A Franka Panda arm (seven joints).
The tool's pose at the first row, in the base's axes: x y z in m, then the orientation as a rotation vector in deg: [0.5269 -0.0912 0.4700 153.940 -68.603 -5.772]
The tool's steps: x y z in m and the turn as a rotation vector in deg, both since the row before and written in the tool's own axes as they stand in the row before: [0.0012 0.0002 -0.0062 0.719 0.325 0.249]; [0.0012 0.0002 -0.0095 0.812 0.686 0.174]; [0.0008 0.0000 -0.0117 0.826 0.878 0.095]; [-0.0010 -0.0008 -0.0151 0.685 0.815 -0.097]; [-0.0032 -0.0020 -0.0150 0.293 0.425 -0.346]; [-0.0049 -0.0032 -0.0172 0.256 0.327 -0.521]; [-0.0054 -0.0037 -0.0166 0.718 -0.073 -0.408]
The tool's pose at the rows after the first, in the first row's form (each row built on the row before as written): [0.5284 -0.0913 0.4761 154.312 -69.105 -4.881]; [0.5303 -0.0909 0.4855 154.702 -69.436 -3.451]; [0.5321 -0.0898 0.4970 155.084 -69.607 -1.756]; [0.5334 -0.0863 0.5117 155.471 -69.482 -0.250]; [0.5338 -0.0803 0.5260 155.792 -68.992 0.461]; [0.5339 -0.0719 0.5421 156.214 -68.276 0.995]; [0.5338 -0.0629 0.5575 157.096 -67.960 1.277]
